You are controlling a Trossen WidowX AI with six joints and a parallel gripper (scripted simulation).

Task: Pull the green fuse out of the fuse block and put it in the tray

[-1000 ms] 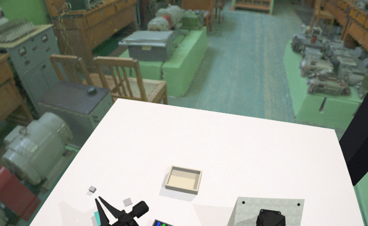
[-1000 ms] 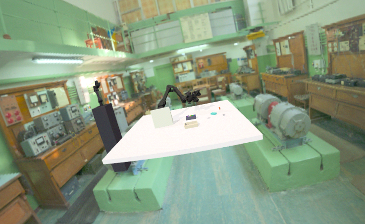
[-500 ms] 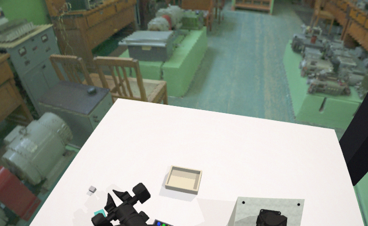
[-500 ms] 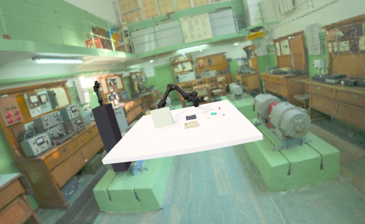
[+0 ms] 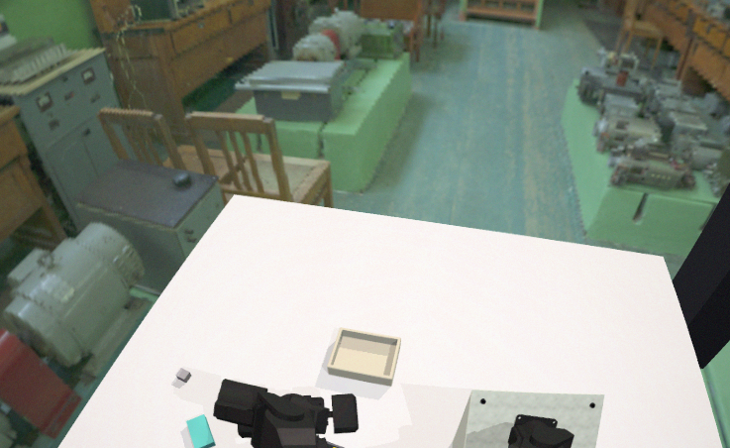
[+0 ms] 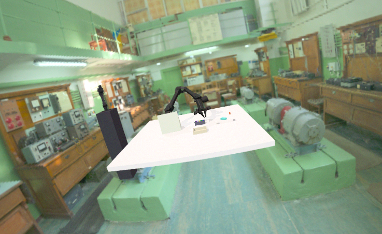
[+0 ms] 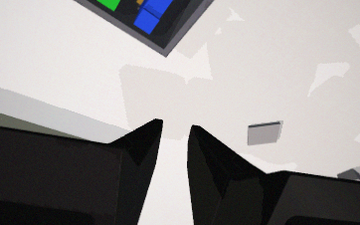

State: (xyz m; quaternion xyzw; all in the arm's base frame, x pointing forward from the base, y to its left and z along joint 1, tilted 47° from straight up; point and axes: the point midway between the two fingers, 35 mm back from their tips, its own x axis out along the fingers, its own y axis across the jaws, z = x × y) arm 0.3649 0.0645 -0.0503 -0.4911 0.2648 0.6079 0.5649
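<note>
Right now the green fuse is 50 mm below my gripper tip, 50 mm behind it and 40 mm to the left of it. The rest, counted from my gripper tip: yellow fuse (70 mm behind, 50 mm below, 40 mm to the left); white fuse (90 mm behind, 50 mm to the left, 50 mm below); blue fuse (50 mm below, 40 mm to the left, 30 mm behind).
</note>
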